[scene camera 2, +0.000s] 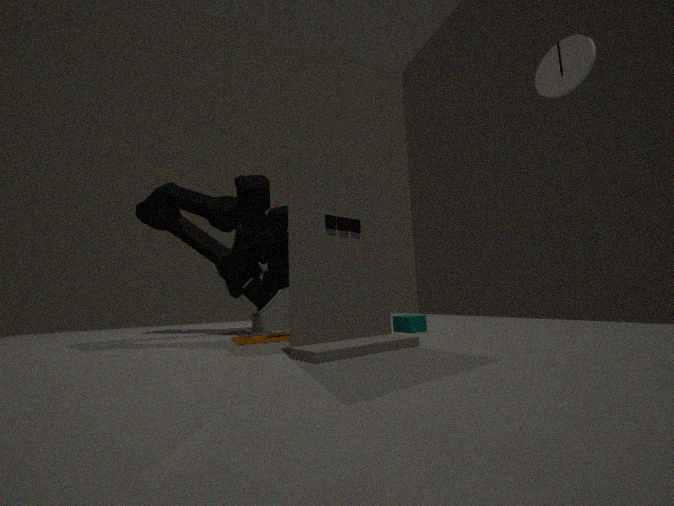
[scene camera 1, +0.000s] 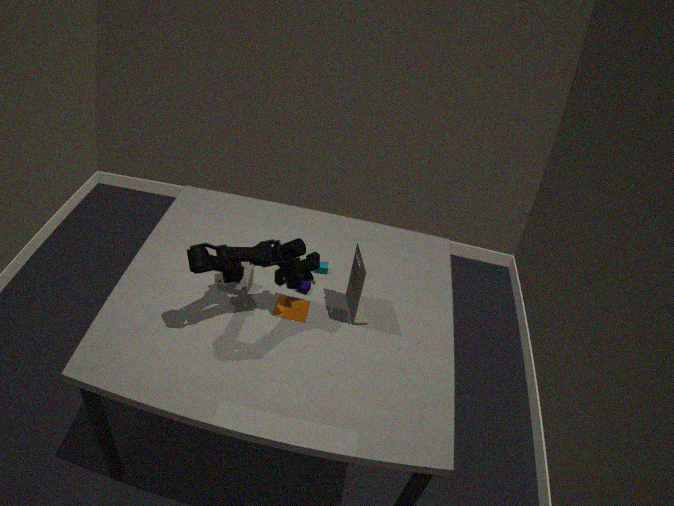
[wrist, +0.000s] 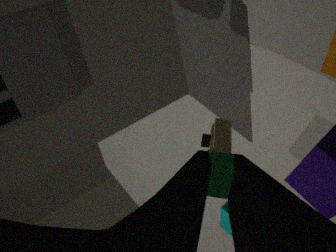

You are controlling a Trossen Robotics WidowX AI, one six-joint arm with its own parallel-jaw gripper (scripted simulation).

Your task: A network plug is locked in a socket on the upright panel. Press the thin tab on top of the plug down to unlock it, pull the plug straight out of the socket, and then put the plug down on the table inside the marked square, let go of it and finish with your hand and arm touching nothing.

Labels:
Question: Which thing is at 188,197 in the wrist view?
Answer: The gripper.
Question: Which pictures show the gripper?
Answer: Scene camera 2, scene camera 1 and the wrist view: all of them.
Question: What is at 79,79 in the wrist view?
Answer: An upright panel.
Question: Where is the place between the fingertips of the gripper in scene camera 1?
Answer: At 311,279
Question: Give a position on an orange marked square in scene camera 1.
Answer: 286,307

